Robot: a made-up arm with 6 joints. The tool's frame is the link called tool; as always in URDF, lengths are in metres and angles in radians. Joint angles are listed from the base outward. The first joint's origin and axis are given. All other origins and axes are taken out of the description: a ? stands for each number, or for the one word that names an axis. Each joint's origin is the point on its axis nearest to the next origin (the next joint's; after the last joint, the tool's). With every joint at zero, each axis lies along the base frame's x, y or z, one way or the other. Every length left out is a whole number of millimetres.
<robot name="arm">
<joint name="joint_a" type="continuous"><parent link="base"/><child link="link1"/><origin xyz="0.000 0.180 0.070"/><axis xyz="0 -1 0"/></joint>
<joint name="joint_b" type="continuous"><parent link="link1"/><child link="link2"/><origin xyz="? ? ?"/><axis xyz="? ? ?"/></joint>
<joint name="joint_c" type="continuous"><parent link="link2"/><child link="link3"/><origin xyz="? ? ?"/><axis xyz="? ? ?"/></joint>
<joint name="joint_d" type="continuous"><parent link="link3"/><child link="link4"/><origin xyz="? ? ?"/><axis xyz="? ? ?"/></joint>
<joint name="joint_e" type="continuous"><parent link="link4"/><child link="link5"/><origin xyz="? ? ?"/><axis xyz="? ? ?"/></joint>
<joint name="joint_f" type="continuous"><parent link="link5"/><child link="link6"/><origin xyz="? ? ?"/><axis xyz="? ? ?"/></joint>
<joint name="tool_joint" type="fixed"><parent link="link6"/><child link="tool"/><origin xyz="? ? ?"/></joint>
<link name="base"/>
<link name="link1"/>
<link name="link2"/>
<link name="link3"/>
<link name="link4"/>
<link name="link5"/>
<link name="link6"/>
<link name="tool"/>
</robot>
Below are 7 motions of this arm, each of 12 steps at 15 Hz.
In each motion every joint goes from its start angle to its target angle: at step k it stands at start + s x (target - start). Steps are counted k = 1, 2, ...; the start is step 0. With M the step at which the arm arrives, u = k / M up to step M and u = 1 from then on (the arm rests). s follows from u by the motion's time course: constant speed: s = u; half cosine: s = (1 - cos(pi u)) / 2; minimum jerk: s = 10 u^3 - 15 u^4 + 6 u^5.
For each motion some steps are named. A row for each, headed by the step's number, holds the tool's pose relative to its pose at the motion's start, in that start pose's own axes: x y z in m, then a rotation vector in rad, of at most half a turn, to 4 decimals.
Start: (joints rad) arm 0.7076 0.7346 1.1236 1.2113 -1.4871 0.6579
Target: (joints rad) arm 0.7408 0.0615 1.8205 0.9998 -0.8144 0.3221
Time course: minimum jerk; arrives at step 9
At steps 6, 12:
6: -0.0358 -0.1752 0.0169 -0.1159 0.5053 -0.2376
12: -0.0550 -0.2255 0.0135 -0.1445 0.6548 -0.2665

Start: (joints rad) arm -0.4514 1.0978 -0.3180 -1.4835 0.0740 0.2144
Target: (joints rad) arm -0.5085 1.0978 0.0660 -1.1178 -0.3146 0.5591
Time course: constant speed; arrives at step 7
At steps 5, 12:
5: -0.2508 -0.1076 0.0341 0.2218 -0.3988 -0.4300
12: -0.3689 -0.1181 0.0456 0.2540 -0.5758 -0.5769

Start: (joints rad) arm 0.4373 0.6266 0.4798 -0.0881 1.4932 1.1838
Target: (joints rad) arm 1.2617 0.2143 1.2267 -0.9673 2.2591 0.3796
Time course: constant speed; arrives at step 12
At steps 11, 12:
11: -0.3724 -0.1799 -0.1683 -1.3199 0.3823 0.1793
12: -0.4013 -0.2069 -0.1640 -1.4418 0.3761 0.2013

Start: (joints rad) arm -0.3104 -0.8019 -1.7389 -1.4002 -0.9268 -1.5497
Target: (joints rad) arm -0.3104 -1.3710 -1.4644 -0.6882 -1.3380 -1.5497
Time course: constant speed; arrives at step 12
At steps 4, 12:
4: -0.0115 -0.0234 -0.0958 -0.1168 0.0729 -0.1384
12: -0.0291 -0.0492 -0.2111 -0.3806 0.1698 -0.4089

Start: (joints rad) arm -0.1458 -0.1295 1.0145 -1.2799 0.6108 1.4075
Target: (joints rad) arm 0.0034 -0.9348 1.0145 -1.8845 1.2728 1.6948
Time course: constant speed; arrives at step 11
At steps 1, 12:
1: 0.0330 0.0435 -0.0799 -0.0554 0.1052 -0.0325
12: -0.0430 0.0870 -0.9500 -0.9675 0.7086 -0.4467

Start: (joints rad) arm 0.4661 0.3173 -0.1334 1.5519 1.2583 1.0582
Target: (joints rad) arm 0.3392 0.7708 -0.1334 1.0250 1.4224 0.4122
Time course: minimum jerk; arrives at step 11
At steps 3, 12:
3: 0.0212 0.0139 0.0154 -0.0971 -0.0010 -0.0224
12: 0.1276 0.0683 0.2124 -0.7444 0.0393 -0.1816

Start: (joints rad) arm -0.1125 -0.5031 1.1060 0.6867 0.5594 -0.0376
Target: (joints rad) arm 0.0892 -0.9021 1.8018 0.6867 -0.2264 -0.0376
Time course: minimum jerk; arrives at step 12
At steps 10, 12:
10: -0.1150 -0.2654 0.0146 0.2477 -0.7671 -0.2814
12: -0.1199 -0.2761 0.0126 0.2538 -0.7935 -0.2957

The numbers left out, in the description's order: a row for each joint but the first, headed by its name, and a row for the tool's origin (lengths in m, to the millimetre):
joint_b: xyz 0.020 0.000 -0.140, axis 0 0 -1
joint_c: xyz 0.310 0.120 0.000, axis 0 0 -1
joint_d: xyz 0.350 -0.100 0.000, axis 0 0 -1
joint_e: xyz 0.290 -0.320 0.000, axis 0 1 0
joint_f: xyz 0.120 0.000 0.110, axis 1 0 0
tool: xyz 0.000 0.060 -0.170

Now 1 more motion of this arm.
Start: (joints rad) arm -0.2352 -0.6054 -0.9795 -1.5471 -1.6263 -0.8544
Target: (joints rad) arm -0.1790 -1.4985 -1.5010 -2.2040 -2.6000 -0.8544
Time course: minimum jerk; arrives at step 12
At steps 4, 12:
4: -0.0135 0.2932 -0.0890 0.4296 -0.0710 -0.1894
12: -0.0930 1.1033 0.3087 1.7845 0.4981 -1.1709

